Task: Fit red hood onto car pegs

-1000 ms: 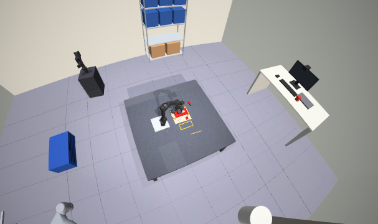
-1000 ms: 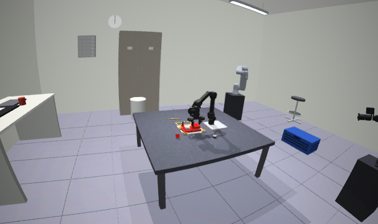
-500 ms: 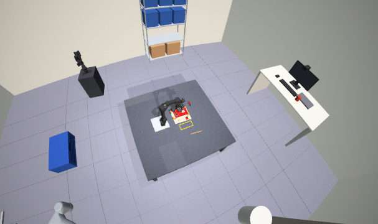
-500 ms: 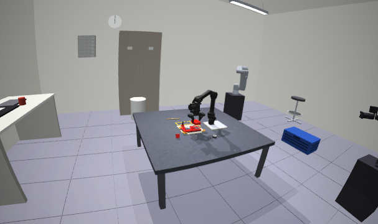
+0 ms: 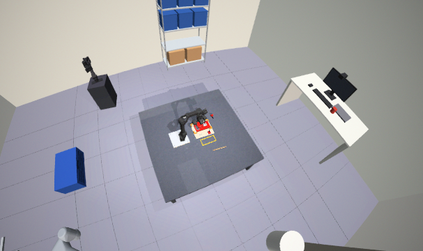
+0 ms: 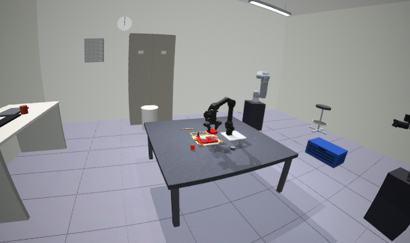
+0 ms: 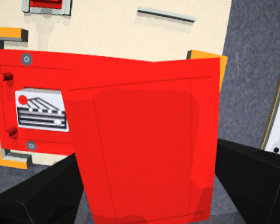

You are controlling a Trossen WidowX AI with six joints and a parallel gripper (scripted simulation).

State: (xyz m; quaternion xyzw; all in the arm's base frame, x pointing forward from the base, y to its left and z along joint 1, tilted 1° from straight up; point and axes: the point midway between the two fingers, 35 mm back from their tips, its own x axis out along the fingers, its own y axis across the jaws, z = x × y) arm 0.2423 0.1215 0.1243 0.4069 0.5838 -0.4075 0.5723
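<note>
Now: the grey engine block 90 mm ahead of my gripper tip, 80 mm below it and 20 mm to the left of it. From my gripper tip the other things lie so: cream jig 90 mm below, 50 mm ahead, 10 mm to the right; then red hood 10 mm above; then grey disc 200 mm to the left, 150 mm behind, 90 mm below.
</note>
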